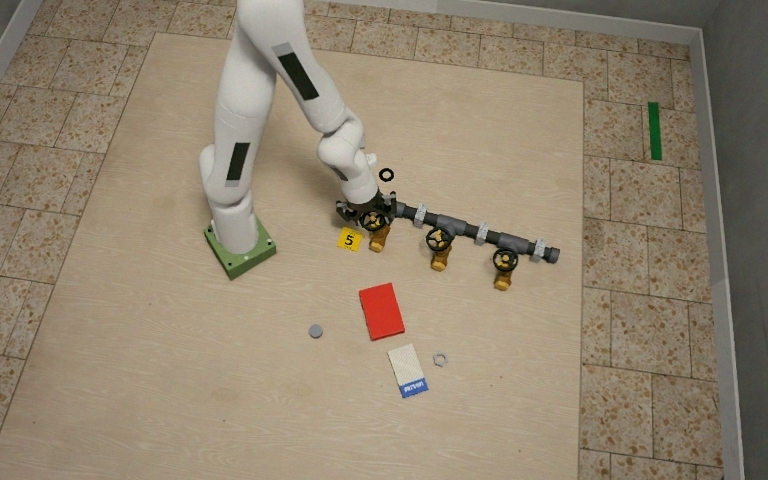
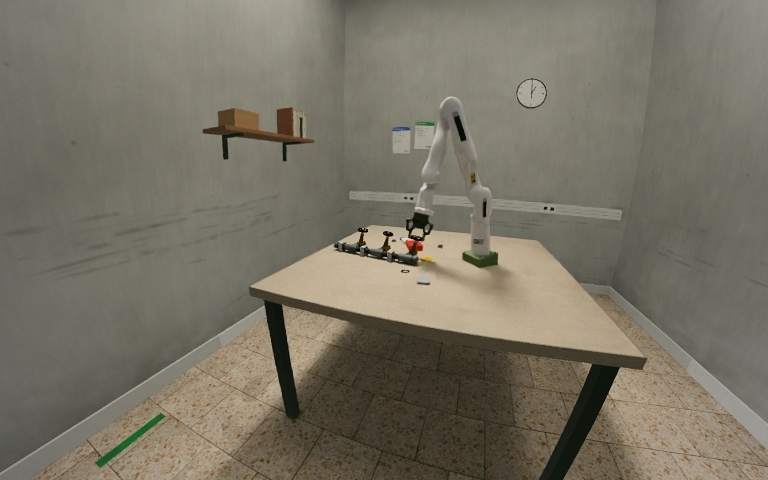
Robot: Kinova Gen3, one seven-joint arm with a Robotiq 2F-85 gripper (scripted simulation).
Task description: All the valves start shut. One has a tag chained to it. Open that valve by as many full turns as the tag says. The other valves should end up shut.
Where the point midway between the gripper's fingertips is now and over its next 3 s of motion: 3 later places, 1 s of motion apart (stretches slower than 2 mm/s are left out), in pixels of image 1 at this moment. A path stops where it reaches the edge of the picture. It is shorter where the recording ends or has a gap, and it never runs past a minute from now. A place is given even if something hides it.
My gripper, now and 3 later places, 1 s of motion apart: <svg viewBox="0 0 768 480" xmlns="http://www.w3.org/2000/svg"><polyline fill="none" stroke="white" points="374,222 374,222 373,220 369,210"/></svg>
